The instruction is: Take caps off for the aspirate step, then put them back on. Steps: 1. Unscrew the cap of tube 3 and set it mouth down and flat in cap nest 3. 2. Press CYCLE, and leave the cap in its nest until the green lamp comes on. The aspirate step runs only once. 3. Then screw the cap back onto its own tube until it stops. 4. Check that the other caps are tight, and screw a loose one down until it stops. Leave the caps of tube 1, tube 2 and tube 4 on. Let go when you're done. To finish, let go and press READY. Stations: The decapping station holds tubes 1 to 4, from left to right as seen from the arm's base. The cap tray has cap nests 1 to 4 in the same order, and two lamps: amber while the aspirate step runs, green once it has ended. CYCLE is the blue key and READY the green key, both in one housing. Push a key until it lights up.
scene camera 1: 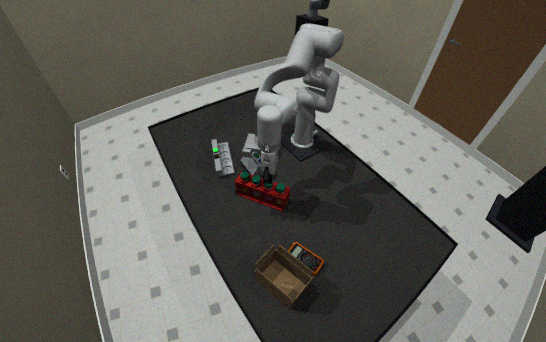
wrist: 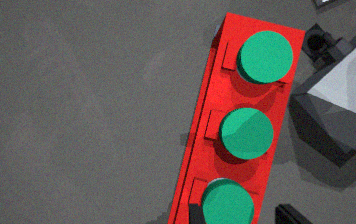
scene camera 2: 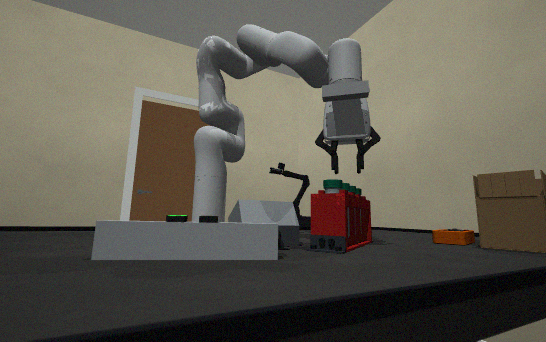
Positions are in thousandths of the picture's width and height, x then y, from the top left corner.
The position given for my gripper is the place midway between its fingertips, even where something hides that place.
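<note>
My gripper (scene camera 2: 636,507) is visible, as are a green cap (wrist: 746,257), a green cap (wrist: 695,596) and a cardboard box (scene camera 1: 534,808). The box is out of frame in the wrist view.
</note>
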